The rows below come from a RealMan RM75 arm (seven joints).
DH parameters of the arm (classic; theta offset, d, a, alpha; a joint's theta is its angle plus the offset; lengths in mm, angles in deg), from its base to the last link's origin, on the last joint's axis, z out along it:
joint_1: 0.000 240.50 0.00 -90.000
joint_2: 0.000 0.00 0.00 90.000
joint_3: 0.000 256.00 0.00 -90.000
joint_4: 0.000 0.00 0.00 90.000
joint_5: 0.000 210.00 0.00 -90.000
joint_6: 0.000 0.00 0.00 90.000
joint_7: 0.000 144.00 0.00 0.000
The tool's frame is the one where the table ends.
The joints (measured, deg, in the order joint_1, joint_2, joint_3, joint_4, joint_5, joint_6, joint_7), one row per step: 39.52, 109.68, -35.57, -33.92, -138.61, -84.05, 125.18; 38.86, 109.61, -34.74, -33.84, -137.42, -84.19, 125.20; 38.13, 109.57, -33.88, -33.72, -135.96, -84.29, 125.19; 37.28, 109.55, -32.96, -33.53, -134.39, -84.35, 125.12; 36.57, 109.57, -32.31, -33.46, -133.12, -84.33, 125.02; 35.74, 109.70, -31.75, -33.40, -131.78, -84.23, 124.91; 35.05, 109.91, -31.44, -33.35, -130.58, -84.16, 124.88; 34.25, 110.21, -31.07, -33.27, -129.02, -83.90, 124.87; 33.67, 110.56, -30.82, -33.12, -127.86, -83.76, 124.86; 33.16, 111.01, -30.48, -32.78, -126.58, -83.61, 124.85
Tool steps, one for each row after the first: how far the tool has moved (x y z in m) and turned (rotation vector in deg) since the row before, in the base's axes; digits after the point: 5 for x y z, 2 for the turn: 0.00197, -0.00166, 0.00200, 1.10, 1.56, -0.80; 0.00191, -0.00173, 0.00196, 1.28, 1.79, -0.83; 0.00259, -0.00228, 0.00193, 1.40, 1.91, -0.93; 0.00218, -0.00180, 0.00159, 1.18, 1.40, -0.67; 0.00264, -0.00246, 0.00081, 1.19, 1.42, -0.76; 0.00171, -0.00226, -0.00028, 0.87, 1.26, -0.63; 0.00185, -0.00221, -0.00045, 1.23, 1.55, -0.81; 0.00095, -0.00210, -0.00166, 0.74, 1.32, -0.61; 0.00026, -0.00204, -0.00275, 0.74, 1.64, -0.67
